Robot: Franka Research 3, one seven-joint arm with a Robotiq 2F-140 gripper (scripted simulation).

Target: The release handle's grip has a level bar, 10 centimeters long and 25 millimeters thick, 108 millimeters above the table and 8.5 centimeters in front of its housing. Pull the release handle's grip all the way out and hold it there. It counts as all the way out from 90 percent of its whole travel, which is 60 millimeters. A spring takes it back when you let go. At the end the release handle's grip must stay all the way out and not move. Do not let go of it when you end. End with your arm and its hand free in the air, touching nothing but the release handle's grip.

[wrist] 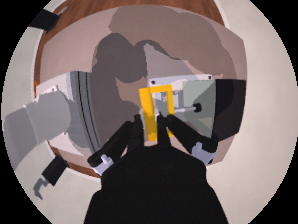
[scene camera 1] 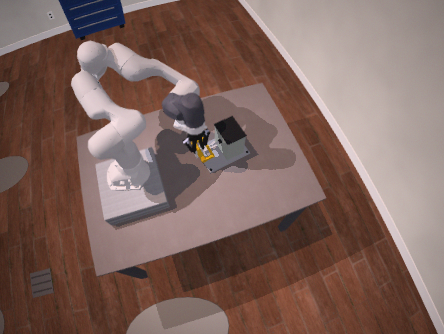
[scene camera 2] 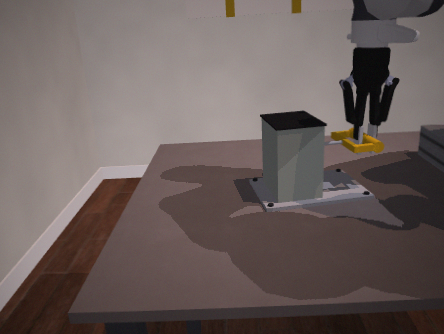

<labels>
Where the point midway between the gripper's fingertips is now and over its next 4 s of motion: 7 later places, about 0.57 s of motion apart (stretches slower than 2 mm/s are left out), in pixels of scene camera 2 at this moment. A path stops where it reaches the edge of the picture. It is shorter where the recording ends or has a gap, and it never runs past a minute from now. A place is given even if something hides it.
My gripper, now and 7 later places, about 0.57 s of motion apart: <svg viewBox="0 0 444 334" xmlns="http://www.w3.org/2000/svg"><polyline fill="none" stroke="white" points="363,152 367,152 368,150 367,146 368,132 373,122 361,116 349,109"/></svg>
</labels>
